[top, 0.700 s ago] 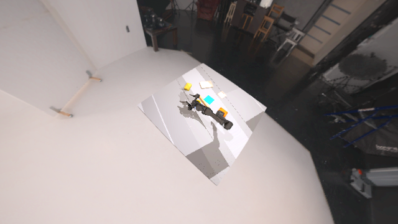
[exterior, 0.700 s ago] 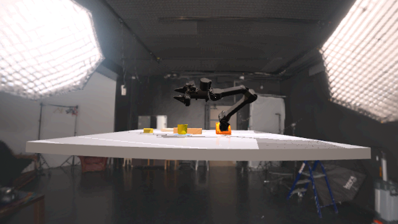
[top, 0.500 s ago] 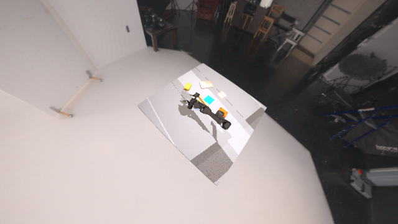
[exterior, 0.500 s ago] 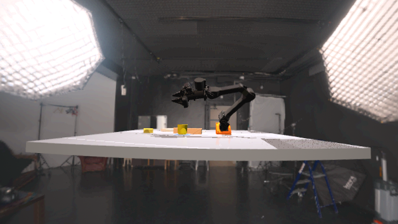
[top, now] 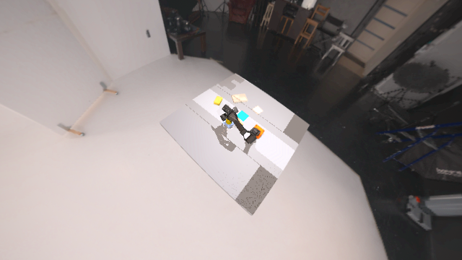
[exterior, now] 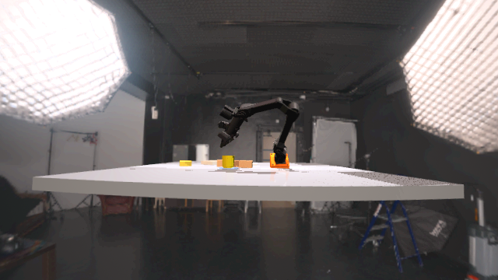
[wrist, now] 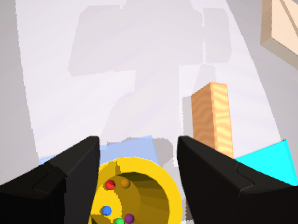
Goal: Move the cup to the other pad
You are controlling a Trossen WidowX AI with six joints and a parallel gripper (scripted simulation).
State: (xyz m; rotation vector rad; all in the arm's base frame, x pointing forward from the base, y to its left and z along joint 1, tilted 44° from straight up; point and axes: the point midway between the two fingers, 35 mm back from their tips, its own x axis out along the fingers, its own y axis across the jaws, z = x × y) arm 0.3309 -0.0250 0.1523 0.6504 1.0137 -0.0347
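Now: gripper tip 13 cm above the light blue pad and 4 cm past it. Also, from my gripper tip: long wooden bar: 11 cm below, 9 cm to the right, 7 cm behind.
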